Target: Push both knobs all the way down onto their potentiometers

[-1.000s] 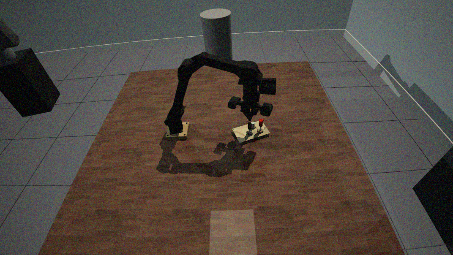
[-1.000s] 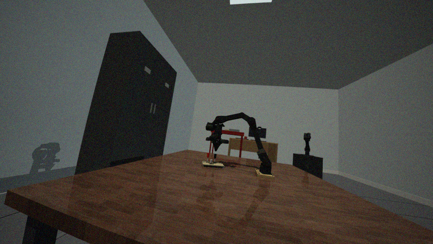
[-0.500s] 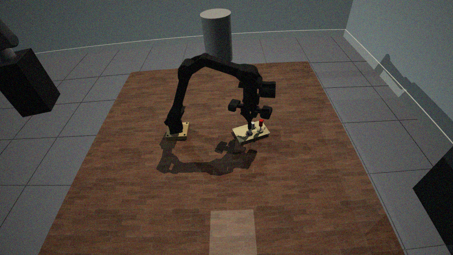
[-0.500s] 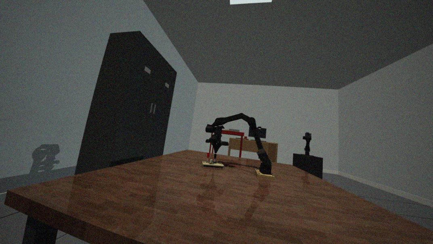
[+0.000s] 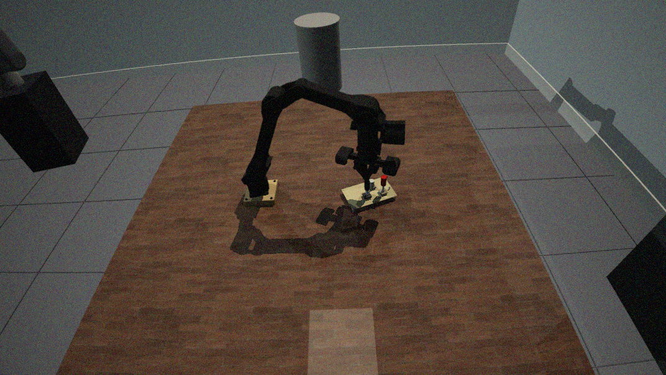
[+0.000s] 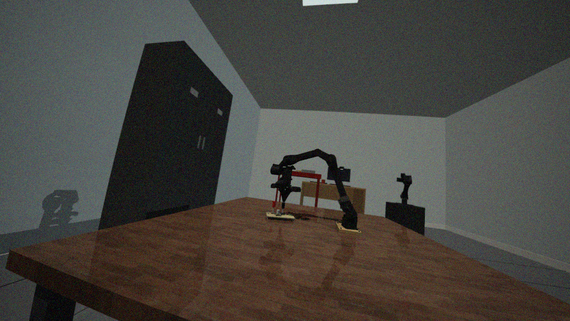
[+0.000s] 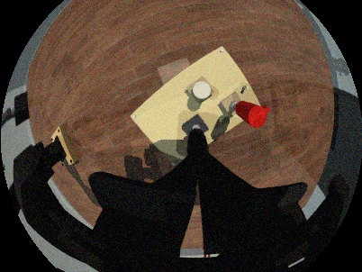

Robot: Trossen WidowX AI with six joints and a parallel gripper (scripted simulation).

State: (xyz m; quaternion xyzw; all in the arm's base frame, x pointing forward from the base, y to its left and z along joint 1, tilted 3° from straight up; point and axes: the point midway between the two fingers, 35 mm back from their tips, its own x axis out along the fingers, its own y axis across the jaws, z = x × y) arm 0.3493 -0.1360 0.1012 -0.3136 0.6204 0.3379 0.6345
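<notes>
Right now my gripper tip is 20 mm above the dark knob. Round my gripper tip: red knob (60 mm ahead, 20 mm below).
</notes>
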